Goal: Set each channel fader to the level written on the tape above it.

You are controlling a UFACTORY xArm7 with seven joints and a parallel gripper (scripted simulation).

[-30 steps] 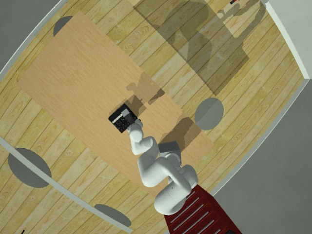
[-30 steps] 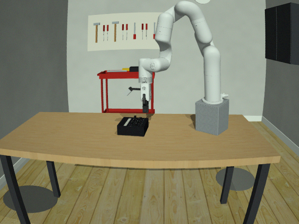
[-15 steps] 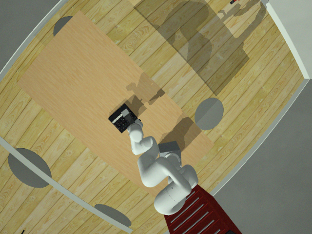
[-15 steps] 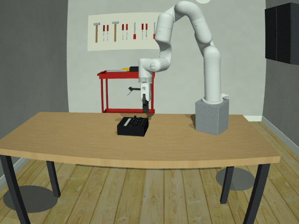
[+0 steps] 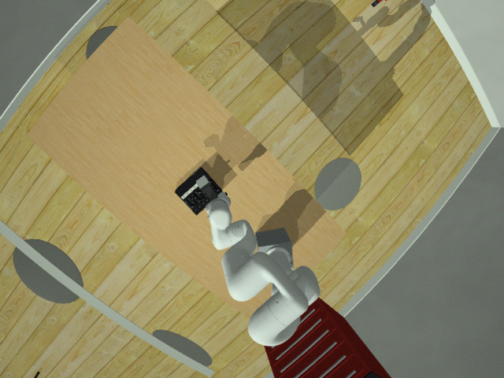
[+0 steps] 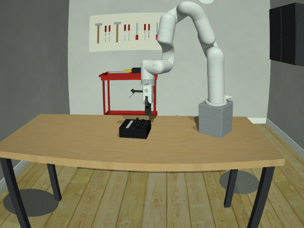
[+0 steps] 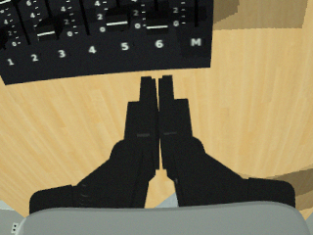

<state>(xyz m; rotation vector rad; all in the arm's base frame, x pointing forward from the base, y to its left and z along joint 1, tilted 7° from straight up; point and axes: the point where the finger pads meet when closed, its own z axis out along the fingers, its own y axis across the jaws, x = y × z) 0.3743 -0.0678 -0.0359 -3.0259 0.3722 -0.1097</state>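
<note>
My hand is 30 mm short of the channel 6 fader cap, 10 mm to the left of it and 50 mm above it. From my hand the other things lie so: master cap 60 mm ahead, 40 mm to the right, 50 mm below; channel 5 cap 40 mm ahead, 10 mm to the left, 50 mm below.
</note>
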